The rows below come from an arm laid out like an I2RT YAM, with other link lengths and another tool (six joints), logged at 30 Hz.
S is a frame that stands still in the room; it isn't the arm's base.
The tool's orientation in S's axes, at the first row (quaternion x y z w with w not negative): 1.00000 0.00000 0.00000 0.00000
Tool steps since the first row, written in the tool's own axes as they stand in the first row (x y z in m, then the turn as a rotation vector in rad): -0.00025 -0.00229 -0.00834 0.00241 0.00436 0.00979; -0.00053 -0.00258 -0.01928 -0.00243 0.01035 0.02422; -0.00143 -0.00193 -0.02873 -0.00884 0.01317 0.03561; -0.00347 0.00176 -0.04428 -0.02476 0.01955 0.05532; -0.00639 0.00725 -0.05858 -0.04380 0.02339 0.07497; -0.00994 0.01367 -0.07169 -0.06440 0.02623 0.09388; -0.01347 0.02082 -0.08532 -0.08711 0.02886 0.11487; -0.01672 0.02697 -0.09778 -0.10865 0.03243 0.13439; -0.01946 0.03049 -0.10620 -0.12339 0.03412 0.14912; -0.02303 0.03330 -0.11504 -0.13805 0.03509 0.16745; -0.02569 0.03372 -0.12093 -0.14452 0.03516 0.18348; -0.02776 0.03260 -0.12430 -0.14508 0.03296 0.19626
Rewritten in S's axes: -0.00025 0.00229 0.00834 0.00241 -0.00436 -0.00979; -0.00053 0.00258 0.01928 -0.00243 -0.01035 -0.02422; -0.00143 0.00193 0.02873 -0.00884 -0.01317 -0.03561; -0.00347 -0.00176 0.04428 -0.02476 -0.01955 -0.05532; -0.00639 -0.00725 0.05858 -0.04380 -0.02339 -0.07497; -0.00994 -0.01367 0.07169 -0.06440 -0.02623 -0.09388; -0.01347 -0.02082 0.08532 -0.08711 -0.02886 -0.11487; -0.01672 -0.02697 0.09778 -0.10865 -0.03243 -0.13439; -0.01946 -0.03049 0.10620 -0.12339 -0.03412 -0.14912; -0.02303 -0.03330 0.11504 -0.13805 -0.03509 -0.16745; -0.02569 -0.03372 0.12093 -0.14452 -0.03516 -0.18348; -0.02776 -0.03260 0.12430 -0.14508 -0.03296 -0.19626
